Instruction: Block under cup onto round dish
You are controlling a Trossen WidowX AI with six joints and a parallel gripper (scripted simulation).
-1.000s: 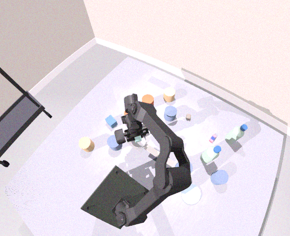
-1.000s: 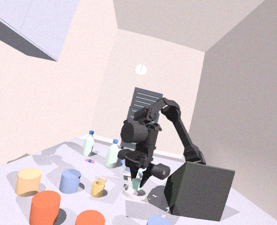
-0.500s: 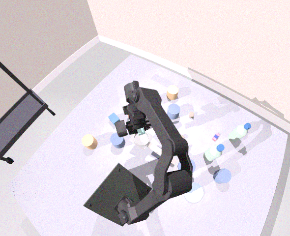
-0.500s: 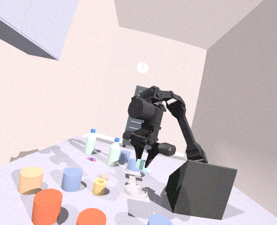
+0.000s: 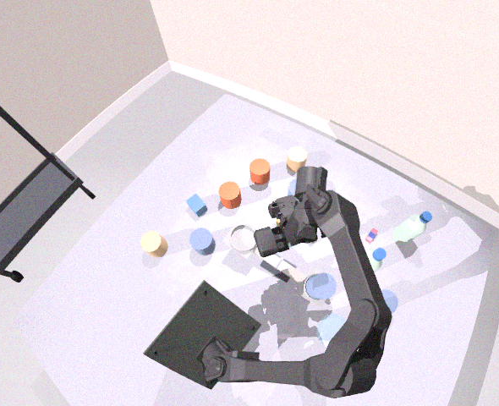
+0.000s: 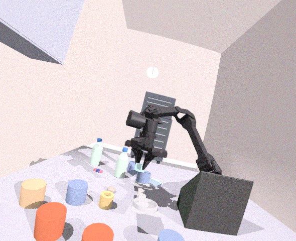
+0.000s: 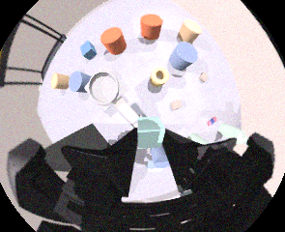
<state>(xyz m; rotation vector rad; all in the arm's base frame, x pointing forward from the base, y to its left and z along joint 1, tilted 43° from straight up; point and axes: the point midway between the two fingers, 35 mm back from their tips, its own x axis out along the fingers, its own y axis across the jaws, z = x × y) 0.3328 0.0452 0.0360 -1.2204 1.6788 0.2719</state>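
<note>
The round dish is 250 mm to the right of my gripper tip, 150 mm below it and 110 mm behind it. From my gripper tip the other things lie so: block right at my gripper tip; then small balance 110 mm below, 30 mm behind; then yellow ring 130 mm below, 100 mm ahead, 70 mm to the left.
</note>
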